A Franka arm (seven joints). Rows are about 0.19 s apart.
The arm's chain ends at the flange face. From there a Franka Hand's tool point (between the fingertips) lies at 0.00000 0.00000 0.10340 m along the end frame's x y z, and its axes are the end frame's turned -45 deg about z.
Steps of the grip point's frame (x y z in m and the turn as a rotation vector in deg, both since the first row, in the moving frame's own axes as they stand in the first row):
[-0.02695, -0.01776, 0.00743, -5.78, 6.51, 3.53]
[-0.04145, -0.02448, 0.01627, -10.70, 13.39, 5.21]
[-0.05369, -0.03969, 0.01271, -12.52, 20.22, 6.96]
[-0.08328, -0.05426, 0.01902, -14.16, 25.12, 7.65]
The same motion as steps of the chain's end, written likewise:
[-0.04726, 0.00694, 0.00862, 0.52, 8.69, 3.53]
[-0.07702, 0.01399, 0.02086, 1.90, 17.03, 5.21]
[-0.10711, 0.01692, 0.02148, 5.44, 23.15, 6.96]
[-0.14606, 0.03061, 0.03182, 7.75, 27.78, 7.65]

